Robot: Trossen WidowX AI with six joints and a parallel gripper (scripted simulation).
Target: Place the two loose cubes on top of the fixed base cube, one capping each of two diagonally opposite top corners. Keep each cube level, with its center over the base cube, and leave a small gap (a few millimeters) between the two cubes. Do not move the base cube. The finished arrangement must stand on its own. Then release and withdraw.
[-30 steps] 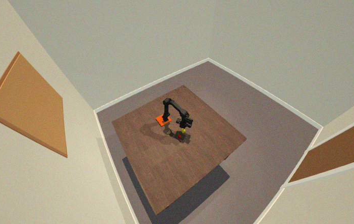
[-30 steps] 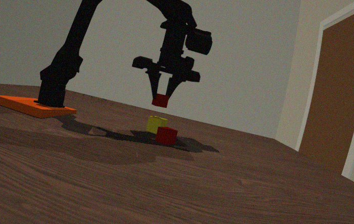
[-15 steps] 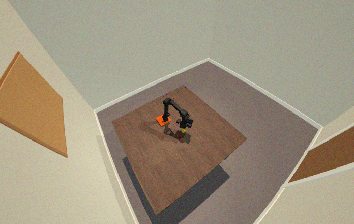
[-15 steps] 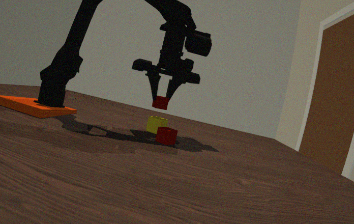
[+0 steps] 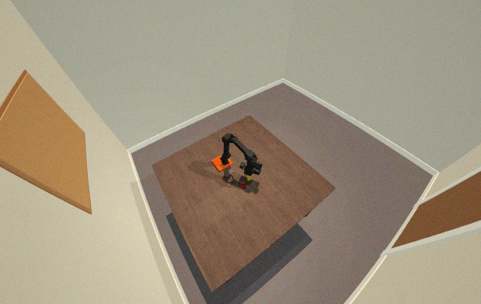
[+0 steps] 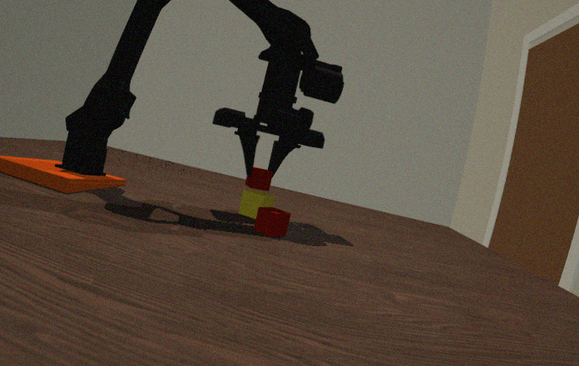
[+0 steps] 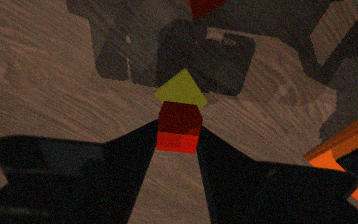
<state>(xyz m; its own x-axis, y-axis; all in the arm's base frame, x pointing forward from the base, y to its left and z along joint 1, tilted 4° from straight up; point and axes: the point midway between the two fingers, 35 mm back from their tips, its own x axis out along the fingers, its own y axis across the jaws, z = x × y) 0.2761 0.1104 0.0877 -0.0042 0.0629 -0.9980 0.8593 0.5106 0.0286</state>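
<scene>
The yellow base cube is 40 mm below my gripper tip, 20 mm to the right of it and 10 mm ahead of it.
</scene>
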